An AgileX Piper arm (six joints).
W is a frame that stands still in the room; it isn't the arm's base.
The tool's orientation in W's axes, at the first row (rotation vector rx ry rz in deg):
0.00, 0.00, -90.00
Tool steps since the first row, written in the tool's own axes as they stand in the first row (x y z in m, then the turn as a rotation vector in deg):
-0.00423, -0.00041, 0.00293, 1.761, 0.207, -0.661
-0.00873, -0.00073, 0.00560, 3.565, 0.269, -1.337
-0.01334, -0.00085, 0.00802, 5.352, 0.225, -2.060
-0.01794, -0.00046, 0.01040, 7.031, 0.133, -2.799
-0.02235, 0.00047, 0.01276, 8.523, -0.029, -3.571
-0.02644, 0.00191, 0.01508, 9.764, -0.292, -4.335
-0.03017, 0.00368, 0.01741, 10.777, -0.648, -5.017
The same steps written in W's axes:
-0.00041, 0.00423, 0.00293, 0.207, -1.761, -0.661
-0.00073, 0.00873, 0.00560, 0.269, -3.565, -1.337
-0.00085, 0.01334, 0.00802, 0.225, -5.352, -2.060
-0.00046, 0.01794, 0.01040, 0.133, -7.031, -2.799
0.00047, 0.02235, 0.01276, -0.029, -8.523, -3.571
0.00191, 0.02644, 0.01508, -0.292, -9.764, -4.335
0.00368, 0.03017, 0.01741, -0.648, -10.777, -5.017

